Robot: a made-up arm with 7 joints.
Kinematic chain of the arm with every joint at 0, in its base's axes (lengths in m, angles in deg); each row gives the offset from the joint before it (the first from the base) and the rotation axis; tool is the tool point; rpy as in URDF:
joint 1: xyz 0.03 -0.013 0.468 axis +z
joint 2: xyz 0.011 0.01 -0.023 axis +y
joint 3: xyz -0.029 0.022 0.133 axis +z
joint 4: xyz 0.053 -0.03 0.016 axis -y
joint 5: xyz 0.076 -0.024 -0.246 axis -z
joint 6: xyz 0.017 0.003 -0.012 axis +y
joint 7: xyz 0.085 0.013 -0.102 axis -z
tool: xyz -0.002 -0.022 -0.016 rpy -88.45 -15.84 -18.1
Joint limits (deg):
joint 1: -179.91..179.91
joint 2: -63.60..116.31
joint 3: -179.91..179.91
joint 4: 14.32..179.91
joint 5: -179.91..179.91
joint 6: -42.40..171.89
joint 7: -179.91..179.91
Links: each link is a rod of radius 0.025 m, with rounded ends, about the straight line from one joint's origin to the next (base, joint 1, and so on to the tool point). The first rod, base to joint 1, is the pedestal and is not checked.
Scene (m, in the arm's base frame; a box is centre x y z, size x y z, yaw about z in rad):
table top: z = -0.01
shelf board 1: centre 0 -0.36 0.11 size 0.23 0.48 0.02 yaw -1.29
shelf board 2: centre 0 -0.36 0.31 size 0.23 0.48 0.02 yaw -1.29
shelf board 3: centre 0 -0.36 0.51 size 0.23 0.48 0.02 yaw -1.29
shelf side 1: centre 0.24 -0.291 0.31 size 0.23 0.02 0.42 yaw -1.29
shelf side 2: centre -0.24 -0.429 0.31 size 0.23 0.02 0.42 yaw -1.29
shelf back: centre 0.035 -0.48 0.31 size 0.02 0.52 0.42 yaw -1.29
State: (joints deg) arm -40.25 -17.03 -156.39 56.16 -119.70 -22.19 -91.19
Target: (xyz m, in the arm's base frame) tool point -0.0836 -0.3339 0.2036
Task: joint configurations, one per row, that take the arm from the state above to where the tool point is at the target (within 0.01 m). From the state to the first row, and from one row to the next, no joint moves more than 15 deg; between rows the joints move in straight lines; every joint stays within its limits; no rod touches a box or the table.
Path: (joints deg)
1: -27.34 -26.98 -151.27 58.94 -117.20 -14.66 -90.79
2: -14.43 -36.93 -146.16 61.72 -114.70 -7.13 -90.39
3: -1.51 -46.88 -141.04 64.50 -112.20 0.39 -89.98
4: 11.40 -56.83 -135.93 67.28 -109.70 7.92 -89.58

